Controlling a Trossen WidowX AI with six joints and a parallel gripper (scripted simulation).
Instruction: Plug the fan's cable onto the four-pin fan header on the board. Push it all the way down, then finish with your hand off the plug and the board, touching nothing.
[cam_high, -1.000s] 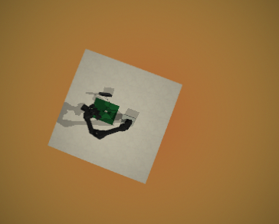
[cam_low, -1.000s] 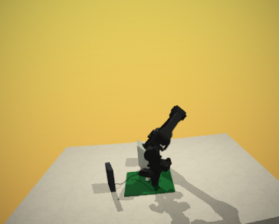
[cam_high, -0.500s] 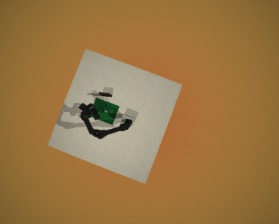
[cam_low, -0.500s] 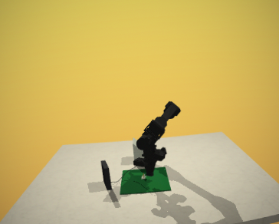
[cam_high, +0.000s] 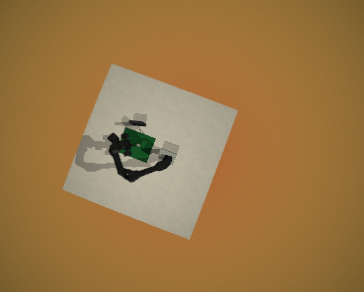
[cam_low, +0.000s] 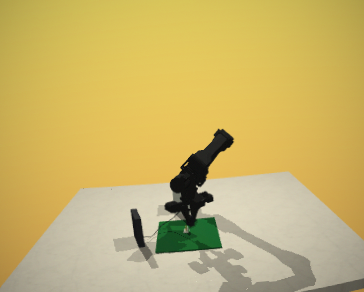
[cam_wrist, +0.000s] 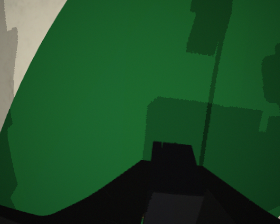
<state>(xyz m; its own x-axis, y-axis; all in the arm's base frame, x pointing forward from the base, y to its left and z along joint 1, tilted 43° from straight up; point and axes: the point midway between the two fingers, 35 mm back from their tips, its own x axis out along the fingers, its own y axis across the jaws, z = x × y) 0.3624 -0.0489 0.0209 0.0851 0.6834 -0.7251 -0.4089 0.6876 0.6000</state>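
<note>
Now: the four-pin fan header 6 cm below my gripper tip, 6 cm behind it and 2 cm to the right of it. Also, from my gripper tip: fan plug: 1 cm behind, 1 cm above; then green board: 8 cm below, 3 cm behind, 1 cm to the right; then black fan: 20 cm to the right, 2 cm behind.
</note>
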